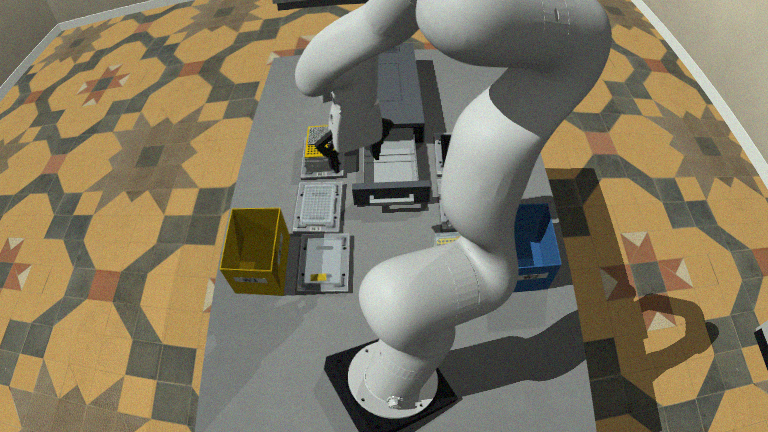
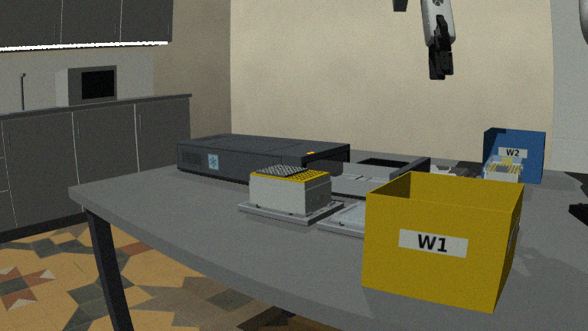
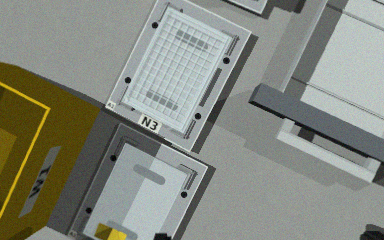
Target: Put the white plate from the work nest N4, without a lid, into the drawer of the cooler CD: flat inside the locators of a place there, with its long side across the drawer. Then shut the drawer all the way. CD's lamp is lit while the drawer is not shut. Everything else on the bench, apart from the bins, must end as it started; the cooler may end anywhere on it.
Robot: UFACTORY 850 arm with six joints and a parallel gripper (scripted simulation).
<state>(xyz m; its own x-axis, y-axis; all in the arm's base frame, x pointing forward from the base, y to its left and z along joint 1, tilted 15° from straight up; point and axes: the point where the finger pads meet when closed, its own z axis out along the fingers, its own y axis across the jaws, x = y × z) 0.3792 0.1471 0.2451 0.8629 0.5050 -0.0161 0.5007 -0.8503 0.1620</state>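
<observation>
Right now the white plate is 80 mm ahead of my hand, 250 mm to the right of it and 240 mm below it. From my hand the other things lie so: white well plate 70 mm ahead, 120 mm to the left, 240 mm below; drawer 220 mm ahead, 60 mm to the right, 220 mm below; lid 100 mm behind, 90 mm to the left, 240 mm below.
</observation>
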